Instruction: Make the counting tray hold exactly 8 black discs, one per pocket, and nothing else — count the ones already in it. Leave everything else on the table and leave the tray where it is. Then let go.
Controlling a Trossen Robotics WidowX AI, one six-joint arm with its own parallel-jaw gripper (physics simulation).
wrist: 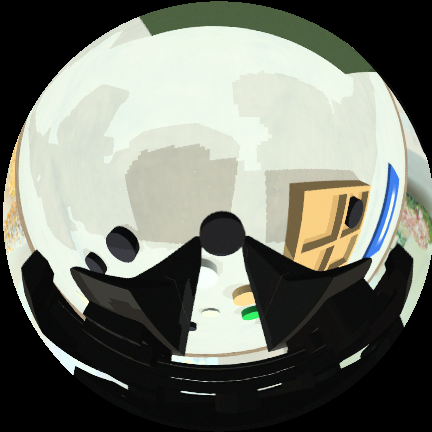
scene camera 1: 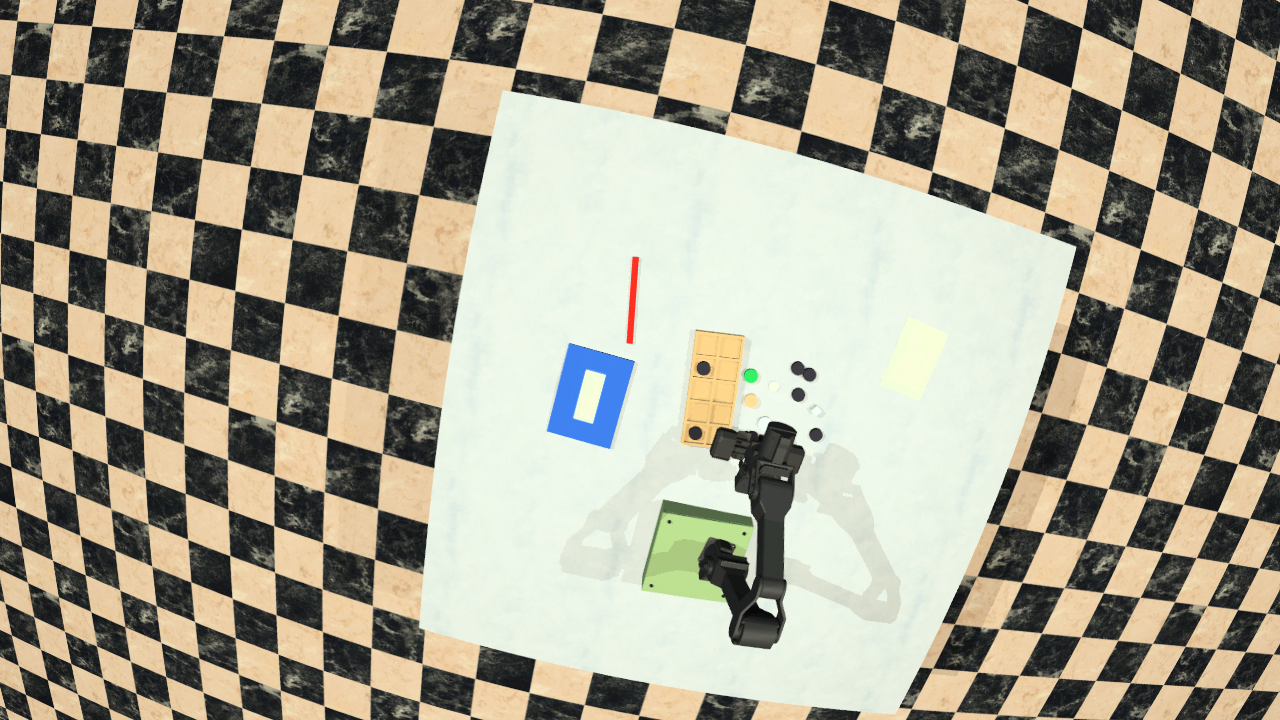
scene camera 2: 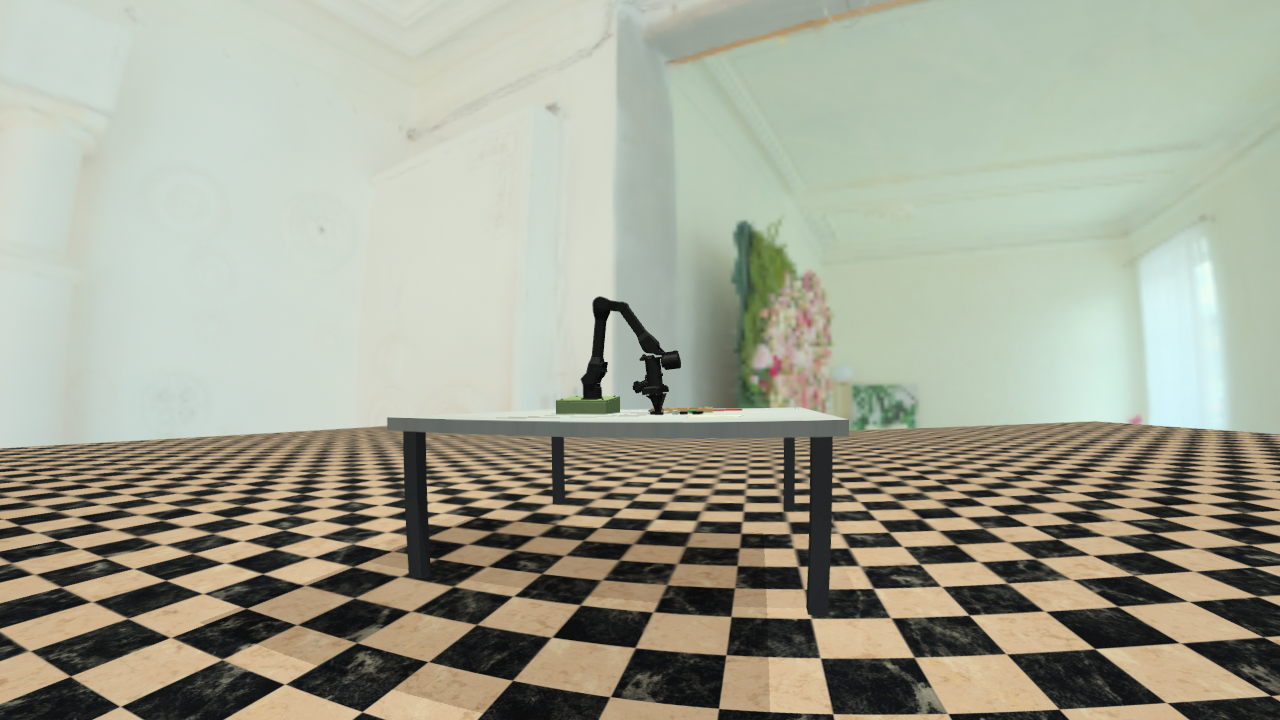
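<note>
The wooden counting tray (scene camera 1: 729, 350) (wrist: 314, 213) lies on the white table and holds two black discs (scene camera 1: 703, 369) (scene camera 1: 695, 432); one of them shows in the wrist view (wrist: 355, 212). My gripper (wrist: 221, 241) (scene camera 2: 656, 410) is down at the table top just right of the tray's near end, shut on a black disc (wrist: 221, 230). In the top view the arm's head (scene camera 1: 773, 446) hides that disc. Loose black discs (scene camera 1: 797, 367) (scene camera 1: 809, 373) (scene camera 1: 799, 395) (scene camera 1: 816, 433) lie to the right of the tray.
A green disc (scene camera 1: 750, 375) (wrist: 250, 313), a tan disc (scene camera 1: 750, 400) (wrist: 243, 297) and white discs (scene camera 1: 773, 386) (scene camera 1: 816, 410) (wrist: 207, 275) lie beside the tray. A blue mat (scene camera 1: 566, 407), a red strip (scene camera 1: 632, 300), a pale yellow patch (scene camera 1: 915, 357) and the green arm base (scene camera 1: 680, 550) are on the table.
</note>
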